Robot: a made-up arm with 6 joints. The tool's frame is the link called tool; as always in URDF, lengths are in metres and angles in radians.
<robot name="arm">
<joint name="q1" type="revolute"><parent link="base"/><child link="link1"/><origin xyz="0.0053 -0.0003 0.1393" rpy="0.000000 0.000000 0.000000"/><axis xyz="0 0 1"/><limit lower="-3.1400" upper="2.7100" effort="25" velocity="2.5"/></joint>
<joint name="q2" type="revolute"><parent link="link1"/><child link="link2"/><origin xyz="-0.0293 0.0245 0.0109" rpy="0.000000 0.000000 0.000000"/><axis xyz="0 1 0"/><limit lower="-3.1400" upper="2.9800" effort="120" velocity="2.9"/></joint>
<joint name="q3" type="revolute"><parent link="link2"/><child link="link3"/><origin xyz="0.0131 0.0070 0.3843" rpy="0.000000 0.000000 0.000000"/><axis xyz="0 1 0"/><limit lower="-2.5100" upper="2.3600" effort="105" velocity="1.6"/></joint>
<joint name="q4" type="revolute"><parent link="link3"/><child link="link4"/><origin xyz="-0.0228 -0.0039 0.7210" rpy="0.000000 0.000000 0.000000"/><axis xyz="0 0 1"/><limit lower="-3.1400" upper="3.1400" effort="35" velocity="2.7"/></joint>
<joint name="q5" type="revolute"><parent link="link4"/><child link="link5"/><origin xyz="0.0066 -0.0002 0.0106" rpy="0.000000 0.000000 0.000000"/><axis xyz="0 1 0"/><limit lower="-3.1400" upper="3.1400" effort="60" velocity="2.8"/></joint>
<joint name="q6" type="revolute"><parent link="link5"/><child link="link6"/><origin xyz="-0.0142 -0.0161 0.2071" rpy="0.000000 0.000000 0.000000"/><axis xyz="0 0 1"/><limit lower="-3.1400" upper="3.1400" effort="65" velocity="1.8"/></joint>
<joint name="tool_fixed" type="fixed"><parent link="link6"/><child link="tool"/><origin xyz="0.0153 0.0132 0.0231" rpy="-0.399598 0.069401 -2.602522"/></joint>
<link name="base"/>
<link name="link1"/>
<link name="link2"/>
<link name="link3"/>
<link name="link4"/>
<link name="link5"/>
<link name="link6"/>
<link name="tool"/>
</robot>
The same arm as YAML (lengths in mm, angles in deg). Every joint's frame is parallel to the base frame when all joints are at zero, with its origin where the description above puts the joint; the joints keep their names.
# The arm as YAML. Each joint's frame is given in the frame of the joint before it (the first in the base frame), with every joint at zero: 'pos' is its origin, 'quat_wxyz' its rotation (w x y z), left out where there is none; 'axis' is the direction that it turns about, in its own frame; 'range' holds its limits. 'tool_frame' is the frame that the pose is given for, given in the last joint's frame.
length_unit: mm
angle_unit: deg
joints:
  - joint: q1
    pos: [5.3, -0.3, 139.3]
    axis: [0.0, 0.0, 1.0]
    range: [-179.91, 155.27]
  - joint: q2
    pos: [-29.3, 24.5, 10.9]
    axis: [0.0, 1.0, 0.0]
    range: [-179.91, 170.74]
  - joint: q3
    pos: [13.1, 7.0, 384.3]
    axis: [0.0, 1.0, 0.0]
    range: [-143.81, 135.22]
  - joint: q4
    pos: [-22.8, -3.9, 721.0]
    axis: [0.0, 0.0, 1.0]
    range: [-179.91, 179.91]
  - joint: q5
    pos: [6.6, -0.2, 10.6]
    axis: [0.0, 1.0, 0.0]
    range: [-179.91, 179.91]
  - joint: q6
    pos: [-14.2, -16.1, 207.1]
    axis: [0.0, 0.0, 1.0]
    range: [-179.91, 179.91]
tool_frame:
  pos: [15.3, 13.2, 23.1]
  quat_wxyz: [0.267466, -0.020042, 0.200246, -0.942317]

